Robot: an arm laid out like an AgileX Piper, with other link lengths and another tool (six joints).
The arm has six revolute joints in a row. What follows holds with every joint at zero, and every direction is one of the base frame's.
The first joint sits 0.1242 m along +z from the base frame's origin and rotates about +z.
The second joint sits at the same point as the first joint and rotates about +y.
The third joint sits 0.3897 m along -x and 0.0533 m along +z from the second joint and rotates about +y.
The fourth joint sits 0.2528 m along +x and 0.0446 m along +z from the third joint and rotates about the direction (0.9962, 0, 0.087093).
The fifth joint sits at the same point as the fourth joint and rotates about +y.
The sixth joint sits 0.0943 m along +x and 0.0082 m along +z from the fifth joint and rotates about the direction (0.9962, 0, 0.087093).
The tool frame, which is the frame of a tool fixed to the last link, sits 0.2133 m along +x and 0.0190 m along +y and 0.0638 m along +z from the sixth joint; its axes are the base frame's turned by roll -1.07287, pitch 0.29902 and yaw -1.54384 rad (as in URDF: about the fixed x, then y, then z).
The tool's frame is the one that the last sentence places.
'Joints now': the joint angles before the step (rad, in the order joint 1, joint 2, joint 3, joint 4, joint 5, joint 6). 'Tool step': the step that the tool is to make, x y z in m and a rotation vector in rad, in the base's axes. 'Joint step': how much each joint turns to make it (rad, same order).
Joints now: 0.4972, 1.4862, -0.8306, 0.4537, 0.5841, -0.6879
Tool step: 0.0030, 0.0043, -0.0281, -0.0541, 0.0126, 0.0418
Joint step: 0.0232, 0.0695, 0.0000, -0.0344, -0.0326, -0.0118
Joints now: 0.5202, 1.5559, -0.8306, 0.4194, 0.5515, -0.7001
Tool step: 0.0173, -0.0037, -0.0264, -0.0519, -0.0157, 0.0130
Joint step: 0.0000, 0.0713, 0.0001, -0.0463, -0.0634, -0.0036
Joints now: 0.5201, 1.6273, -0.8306, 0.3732, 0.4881, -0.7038
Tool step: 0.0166, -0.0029, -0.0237, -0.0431, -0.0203, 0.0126
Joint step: 0.0001, 0.0661, 0.0000, -0.0436, -0.0663, 0.0001
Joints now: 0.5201, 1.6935, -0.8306, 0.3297, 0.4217, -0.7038
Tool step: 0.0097, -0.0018, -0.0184, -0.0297, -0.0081, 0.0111
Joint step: 0.0002, 0.0497, -0.0001, -0.0289, -0.0441, 0.0003
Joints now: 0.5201, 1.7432, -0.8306, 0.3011, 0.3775, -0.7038
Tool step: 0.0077, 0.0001, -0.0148, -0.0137, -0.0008, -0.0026
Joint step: 0.0000, 0.0419, -0.0002, -0.0062, -0.0372, 0.0000
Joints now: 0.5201, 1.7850, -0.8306, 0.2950, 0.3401, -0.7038
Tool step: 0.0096, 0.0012, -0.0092, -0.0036, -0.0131, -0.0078
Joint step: 0.0001, 0.0313, -0.0003, -0.0004, -0.0425, 0.0005
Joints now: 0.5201, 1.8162, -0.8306, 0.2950, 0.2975, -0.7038
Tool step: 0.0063, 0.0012, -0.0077, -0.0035, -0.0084, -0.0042
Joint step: 0.0015, 0.0247, 0.0002, 0.0003, -0.0318, -0.0002
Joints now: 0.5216, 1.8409, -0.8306, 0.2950, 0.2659, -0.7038
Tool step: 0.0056, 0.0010, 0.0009, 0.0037, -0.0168, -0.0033
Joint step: -0.0001, 0.0040, -0.0001, -0.0002, -0.0212, -0.0003
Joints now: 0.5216, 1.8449, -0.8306, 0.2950, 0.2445, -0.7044
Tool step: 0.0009, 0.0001, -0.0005, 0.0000, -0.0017, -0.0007
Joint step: -0.0001, 0.0021, -0.0001, 0.0000, -0.0036, 0.0000
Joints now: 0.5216, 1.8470, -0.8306, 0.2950, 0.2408, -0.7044
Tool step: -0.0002, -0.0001, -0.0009, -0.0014, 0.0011, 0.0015
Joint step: -0.0001, 0.0018, 0.0000, 0.0002, -0.0001, -0.0020
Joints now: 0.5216, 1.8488, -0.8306, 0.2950, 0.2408, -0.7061
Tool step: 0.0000, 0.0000, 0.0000, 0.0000, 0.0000, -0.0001
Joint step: 0.0000, 0.0000, 0.0000, -0.0002, 0.0000, 0.0003
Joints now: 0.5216, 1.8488, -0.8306, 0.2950, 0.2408, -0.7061
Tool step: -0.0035, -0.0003, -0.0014, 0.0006, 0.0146, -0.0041
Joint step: 0.0000, -0.0002, 0.0002, 0.0080, 0.0129, -0.0001
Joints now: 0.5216, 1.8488, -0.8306, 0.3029, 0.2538, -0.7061
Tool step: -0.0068, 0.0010, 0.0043, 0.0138, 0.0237, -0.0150
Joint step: 0.0000, -0.0150, 0.0001, 0.0282, 0.0302, -0.0019
